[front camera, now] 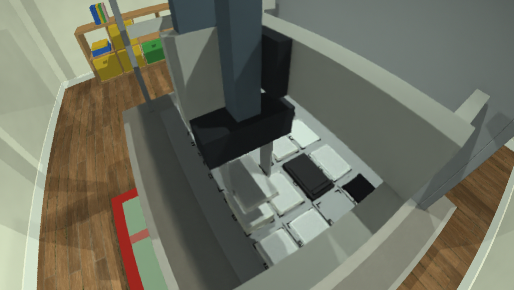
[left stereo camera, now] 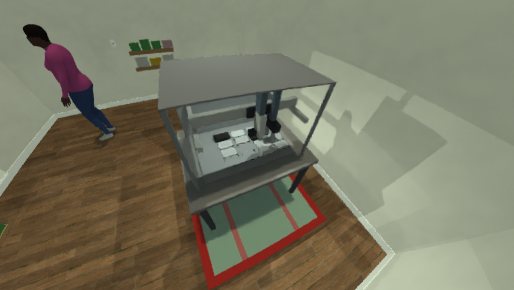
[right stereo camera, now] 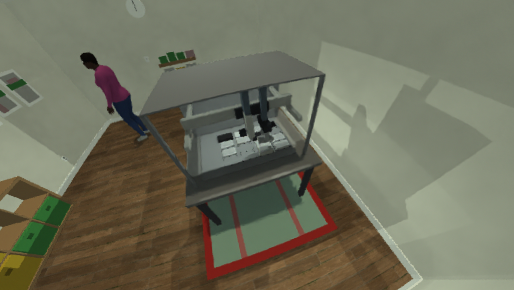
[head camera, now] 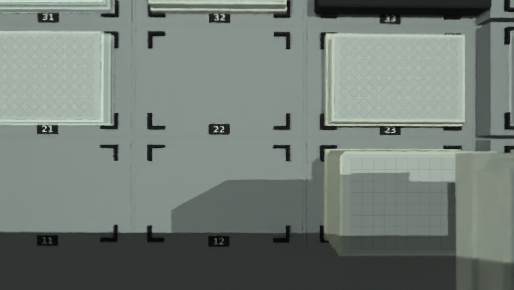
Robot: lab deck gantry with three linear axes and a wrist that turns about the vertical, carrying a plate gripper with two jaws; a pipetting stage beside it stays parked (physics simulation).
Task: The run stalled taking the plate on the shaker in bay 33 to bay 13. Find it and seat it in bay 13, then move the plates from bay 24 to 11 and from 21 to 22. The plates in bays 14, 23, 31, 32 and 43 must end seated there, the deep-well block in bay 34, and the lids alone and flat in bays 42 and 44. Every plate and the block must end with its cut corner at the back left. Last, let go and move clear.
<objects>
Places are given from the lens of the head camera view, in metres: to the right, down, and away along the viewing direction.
white plate (head camera: 61,77): -0.18, -0.06, 0.22
bay 22 (head camera: 193,76): -0.06, -0.07, 0.23
bay 11 (head camera: 73,188): -0.17, 0.04, 0.23
The marked spots on the bay 22 and the white plate are 0.12 m apart.
</objects>
